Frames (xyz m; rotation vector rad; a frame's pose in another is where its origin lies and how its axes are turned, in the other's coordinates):
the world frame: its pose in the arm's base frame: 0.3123 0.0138 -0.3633 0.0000 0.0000 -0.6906
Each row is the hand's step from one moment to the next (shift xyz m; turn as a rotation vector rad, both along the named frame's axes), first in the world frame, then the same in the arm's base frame.
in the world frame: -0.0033 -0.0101 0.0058 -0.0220 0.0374 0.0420
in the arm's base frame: -0.0090 -0.0057 0.0058 0.0069 0.0428 0.0420
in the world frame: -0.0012 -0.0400 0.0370 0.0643 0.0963 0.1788
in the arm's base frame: -0.0264 -0.0301 0.0370 0.1109 0.0333 0.1788
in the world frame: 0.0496 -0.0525 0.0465 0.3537 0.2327 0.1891
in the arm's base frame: 0.0048 -0.0721 0.0465 0.4209 -0.0459 0.1891
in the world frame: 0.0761 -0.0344 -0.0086 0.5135 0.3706 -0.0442
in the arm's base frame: 0.0367 -0.0750 -0.0086 0.6319 -0.0414 -0.0442
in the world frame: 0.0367 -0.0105 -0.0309 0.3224 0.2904 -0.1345
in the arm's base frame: 0.0216 -0.0315 -0.0309 0.4335 0.0185 -0.1345
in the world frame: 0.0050 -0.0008 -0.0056 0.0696 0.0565 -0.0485
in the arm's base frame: 0.0033 -0.0038 -0.0056 0.0896 -0.0008 -0.0485
